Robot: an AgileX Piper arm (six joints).
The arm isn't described. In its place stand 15 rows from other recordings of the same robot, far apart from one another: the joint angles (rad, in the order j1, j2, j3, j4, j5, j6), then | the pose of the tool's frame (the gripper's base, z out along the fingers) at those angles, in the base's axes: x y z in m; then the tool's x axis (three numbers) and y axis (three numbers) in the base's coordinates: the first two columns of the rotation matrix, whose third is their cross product.
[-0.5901, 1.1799, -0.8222, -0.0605, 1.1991, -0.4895] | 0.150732, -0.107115, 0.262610, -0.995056, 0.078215, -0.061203, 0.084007, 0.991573, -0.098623
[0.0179, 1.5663, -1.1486, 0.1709, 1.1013, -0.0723] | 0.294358, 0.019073, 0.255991, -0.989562, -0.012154, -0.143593, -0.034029, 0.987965, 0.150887
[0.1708, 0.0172, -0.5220, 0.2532, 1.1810, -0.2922] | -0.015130, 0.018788, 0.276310, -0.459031, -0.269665, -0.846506, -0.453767, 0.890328, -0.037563
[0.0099, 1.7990, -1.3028, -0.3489, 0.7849, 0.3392] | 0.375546, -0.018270, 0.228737, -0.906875, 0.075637, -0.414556, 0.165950, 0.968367, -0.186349
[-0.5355, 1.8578, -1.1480, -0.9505, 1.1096, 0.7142] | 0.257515, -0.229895, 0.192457, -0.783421, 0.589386, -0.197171, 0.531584, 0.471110, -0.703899
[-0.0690, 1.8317, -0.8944, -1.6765, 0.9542, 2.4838] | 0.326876, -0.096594, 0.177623, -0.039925, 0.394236, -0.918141, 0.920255, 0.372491, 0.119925
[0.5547, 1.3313, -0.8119, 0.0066, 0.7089, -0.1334] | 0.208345, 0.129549, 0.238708, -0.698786, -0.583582, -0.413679, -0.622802, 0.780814, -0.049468
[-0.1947, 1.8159, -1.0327, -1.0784, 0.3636, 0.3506] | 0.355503, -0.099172, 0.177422, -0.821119, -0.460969, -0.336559, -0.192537, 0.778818, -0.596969
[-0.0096, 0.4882, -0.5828, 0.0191, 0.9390, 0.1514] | 0.077487, 0.000659, 0.294027, -0.677983, 0.168462, -0.715513, 0.109654, 0.985672, 0.128166
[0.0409, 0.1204, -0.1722, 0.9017, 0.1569, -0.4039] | 0.059297, 0.013589, 0.255490, -0.040672, 0.467362, -0.883130, -0.163057, 0.868908, 0.467345
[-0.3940, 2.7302, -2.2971, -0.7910, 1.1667, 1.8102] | 0.467798, -0.258913, 0.068724, 0.281337, 0.694594, -0.662110, 0.953072, -0.282651, 0.108451
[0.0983, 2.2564, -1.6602, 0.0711, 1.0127, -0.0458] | 0.440252, 0.048927, 0.123426, -0.993066, -0.106060, -0.050702, -0.109024, 0.992240, 0.059776
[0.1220, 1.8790, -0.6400, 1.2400, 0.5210, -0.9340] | 0.256064, 0.074556, 0.082182, -0.988454, 0.107135, -0.107153, 0.039185, 0.863845, 0.502231
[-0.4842, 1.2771, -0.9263, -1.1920, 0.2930, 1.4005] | 0.240523, -0.154097, 0.328296, -0.167339, 0.329474, -0.929217, 0.724629, 0.680193, 0.110681
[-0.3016, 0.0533, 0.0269, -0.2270, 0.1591, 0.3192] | 0.056894, -0.021097, 0.186929, -0.108902, 0.133126, -0.985098, 0.342403, 0.935371, 0.088554
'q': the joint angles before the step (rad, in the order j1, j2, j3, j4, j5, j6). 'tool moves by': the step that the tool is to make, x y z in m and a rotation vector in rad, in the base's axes. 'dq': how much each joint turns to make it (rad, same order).
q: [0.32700, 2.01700, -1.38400, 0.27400, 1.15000, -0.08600]
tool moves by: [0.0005, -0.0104, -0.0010, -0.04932, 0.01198, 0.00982]
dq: [-0.01604, -0.00006, 0.00195, -0.05302, 0.02411, 0.00698]
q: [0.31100, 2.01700, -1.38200, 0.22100, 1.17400, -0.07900]
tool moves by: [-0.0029, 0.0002, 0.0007, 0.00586, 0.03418, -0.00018]
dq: [-0.00087, 0.00005, 0.00007, 0.01403, 0.03186, -0.00192]
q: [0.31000, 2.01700, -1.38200, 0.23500, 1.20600, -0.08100]
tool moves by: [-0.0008, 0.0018, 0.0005, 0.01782, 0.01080, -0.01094]
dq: [0.00006, -0.00006, 0.00008, 0.02301, 0.00496, 0.00005]
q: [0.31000, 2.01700, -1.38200, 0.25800, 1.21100, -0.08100]
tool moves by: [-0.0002, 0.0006, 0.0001, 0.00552, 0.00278, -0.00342]
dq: [0.00013, 0.00008, 0.00008, 0.00704, 0.00081, 0.00006]
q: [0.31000, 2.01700, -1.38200, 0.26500, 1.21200, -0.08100]
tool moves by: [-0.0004, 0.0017, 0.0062, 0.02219, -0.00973, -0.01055]
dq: [0.00003, -0.01405, -0.00289, 0.02102, 0.00094, 0.00000]
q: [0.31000, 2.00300, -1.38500, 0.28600, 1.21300, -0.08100]
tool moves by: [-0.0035, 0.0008, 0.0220, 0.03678, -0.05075, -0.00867]
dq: [0.00010, -0.05898, 0.00014, 0.02204, -0.00018, -0.00196]
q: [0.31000, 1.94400, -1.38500, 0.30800, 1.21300, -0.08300]
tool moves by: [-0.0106, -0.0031, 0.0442, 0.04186, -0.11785, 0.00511]
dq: [-0.00012, -0.12308, 0.00017, 0.00401, -0.00005, -0.00715]
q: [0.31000, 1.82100, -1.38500, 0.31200, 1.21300, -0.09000]
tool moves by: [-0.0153, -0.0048, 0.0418, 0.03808, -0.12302, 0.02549]
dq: [0.00005, -0.12086, -0.00025, 0.00098, 0.00008, -0.02692]
